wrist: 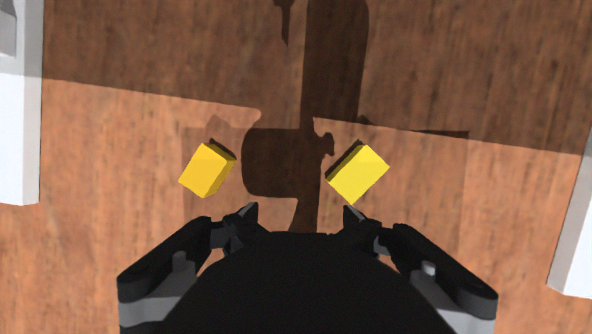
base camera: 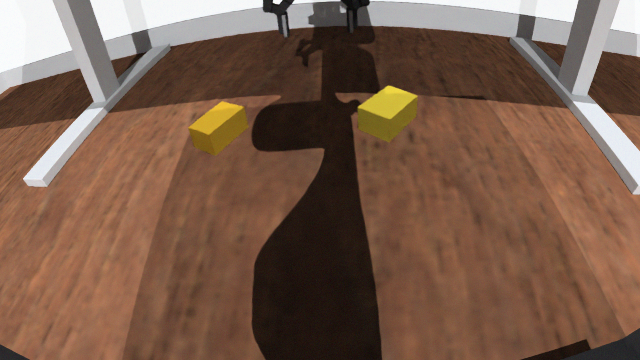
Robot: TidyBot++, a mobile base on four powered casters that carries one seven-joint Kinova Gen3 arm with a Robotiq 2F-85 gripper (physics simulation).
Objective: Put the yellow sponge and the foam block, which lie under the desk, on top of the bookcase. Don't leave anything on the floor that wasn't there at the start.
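Places are measured from the arm's base along level axes (x up, y back, z right), in centimetres.
Pixels of known places: gripper, fingertip midpoint: [wrist: 300, 212] [base camera: 318, 33].
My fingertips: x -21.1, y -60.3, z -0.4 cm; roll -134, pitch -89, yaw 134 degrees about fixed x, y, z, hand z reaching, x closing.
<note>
Behind a point stands the place of what it marks.
An orange-yellow block [base camera: 218, 127] @(y -59.4, x -35.3, z -18.3 cm) [wrist: 204, 170] @(y -62.9, x -35.2, z -19.1 cm) lies on the floor at the left, between the desk's feet. A brighter, lemon-yellow block [base camera: 387, 112] @(y -58.9, x -35.2, z 9.4 cm) [wrist: 358, 174] @(y -62.7, x -35.2, z 10.4 cm) lies on the floor at the right, apart from the first. Both are turned at an angle. I cannot tell for sure which is the sponge and which the foam block. My gripper [base camera: 318, 34] @(y -60.3, x -21.1, z -0.4 cm) [wrist: 300, 212] @(y -60.3, x -21.1, z -0.4 cm) is open with nothing between its fingers. It hangs above the floor; in the wrist view the blocks lie ahead of the fingertips, one to each side. The bookcase does not show in either view.
The desk's left foot [base camera: 67, 145] [wrist: 22, 135] and right foot [base camera: 607, 135] [wrist: 570, 250] @(y -47.7, x -37.9, z 54.8 cm) run along the floor on either side of the blocks. Desk legs rise from them. A grey baseboard [base camera: 200, 26] @(y -126.1, x -34.1, z -40.5 cm) and pale wall stand behind. The arm's dark shadow falls between the blocks.
</note>
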